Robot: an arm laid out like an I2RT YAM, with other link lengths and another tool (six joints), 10 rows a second.
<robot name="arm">
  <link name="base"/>
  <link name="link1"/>
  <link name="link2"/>
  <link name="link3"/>
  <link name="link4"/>
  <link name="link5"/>
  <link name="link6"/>
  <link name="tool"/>
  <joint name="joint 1" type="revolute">
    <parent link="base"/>
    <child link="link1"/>
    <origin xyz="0 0 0.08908"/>
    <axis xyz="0 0 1"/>
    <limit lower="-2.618" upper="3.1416"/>
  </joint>
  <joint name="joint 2" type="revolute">
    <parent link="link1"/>
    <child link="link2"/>
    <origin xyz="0.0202 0.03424 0.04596" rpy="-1.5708 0 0"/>
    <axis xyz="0 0 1"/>
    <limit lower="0" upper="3.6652"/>
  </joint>
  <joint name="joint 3" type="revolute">
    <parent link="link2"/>
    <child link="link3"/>
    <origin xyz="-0.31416 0 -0.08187" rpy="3.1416 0 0"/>
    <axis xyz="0 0 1"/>
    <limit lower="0" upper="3.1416"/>
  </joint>
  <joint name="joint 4" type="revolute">
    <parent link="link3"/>
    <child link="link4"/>
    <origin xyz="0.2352 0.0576 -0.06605"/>
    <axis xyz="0 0 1"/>
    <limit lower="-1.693" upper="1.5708"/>
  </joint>
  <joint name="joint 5" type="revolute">
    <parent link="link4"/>
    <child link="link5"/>
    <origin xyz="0.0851 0.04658 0.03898" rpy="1.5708 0 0"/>
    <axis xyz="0 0 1"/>
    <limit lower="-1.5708" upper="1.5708"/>
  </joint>
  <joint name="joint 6" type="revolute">
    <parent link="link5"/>
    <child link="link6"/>
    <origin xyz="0.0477 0 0.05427" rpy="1.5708 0 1.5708"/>
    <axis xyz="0 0 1"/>
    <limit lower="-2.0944" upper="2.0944"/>
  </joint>
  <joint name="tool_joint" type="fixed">
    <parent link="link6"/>
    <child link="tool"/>
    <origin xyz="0.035 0.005 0.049" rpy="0.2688 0 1.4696"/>
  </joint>
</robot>
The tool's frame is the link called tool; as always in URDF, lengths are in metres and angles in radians.
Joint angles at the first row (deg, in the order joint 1, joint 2, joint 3, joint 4, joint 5, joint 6):
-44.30, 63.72, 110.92, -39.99, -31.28, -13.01
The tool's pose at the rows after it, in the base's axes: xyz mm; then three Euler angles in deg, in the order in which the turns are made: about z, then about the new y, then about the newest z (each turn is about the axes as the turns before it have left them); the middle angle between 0 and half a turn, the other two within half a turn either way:
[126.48, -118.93, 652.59, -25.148, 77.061, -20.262]
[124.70, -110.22, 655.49, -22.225, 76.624, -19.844]
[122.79, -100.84, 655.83, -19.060, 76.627, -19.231]
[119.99, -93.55, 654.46, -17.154, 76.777, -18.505]
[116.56, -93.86, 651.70, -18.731, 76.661, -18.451]
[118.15, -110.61, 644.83, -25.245, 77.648, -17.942]
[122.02, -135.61, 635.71, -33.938, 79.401, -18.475]
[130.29, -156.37, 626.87, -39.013, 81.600, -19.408]
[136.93, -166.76, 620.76, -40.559, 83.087, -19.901]
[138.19, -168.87, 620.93, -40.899, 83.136, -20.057]
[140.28, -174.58, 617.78, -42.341, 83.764, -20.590]
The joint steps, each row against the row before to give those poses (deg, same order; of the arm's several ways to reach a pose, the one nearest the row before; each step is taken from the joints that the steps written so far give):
0.00, -0.70, 0.78, 0.00, -2.11, 0.79
0.00, -0.44, 0.53, 0.00, -2.90, 1.23
0.00, -0.70, 0.01, -0.09, -3.16, 1.41
0.01, -0.88, -0.44, -0.09, -1.93, 1.22
0.00, -0.88, -1.14, 0.18, 1.56, -0.25
-0.01, 0.43, -1.41, 0.00, 6.32, -1.23
0.00, 1.41, -1.40, 0.09, 8.60, -2.37
0.00, 2.02, -0.71, 0.00, 5.12, -1.76
0.00, 1.23, -0.44, 0.00, 1.58, -0.71
0.00, 0.36, 0.17, 0.09, 0.36, -0.17
0.00, 0.52, -0.34, 0.08, 1.49, -0.62

